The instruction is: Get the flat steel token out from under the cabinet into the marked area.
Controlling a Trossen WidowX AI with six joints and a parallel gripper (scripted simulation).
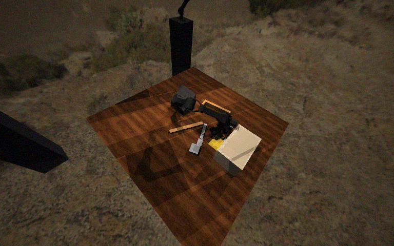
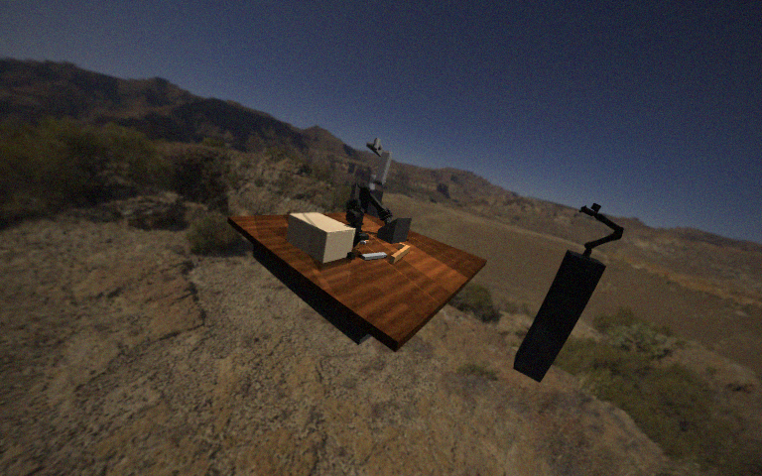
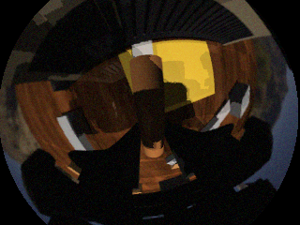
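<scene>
The grey scraper is 70 mm behind my gripper tip and 130 mm to the right of it. Also, from my gripper tip: steel token (210 mm ahead, 90 mm to the right); then grey block (40 mm behind, 260 mm to the right, 10 mm above); then grey bar (10 mm behind, 150 mm to the left).
</scene>
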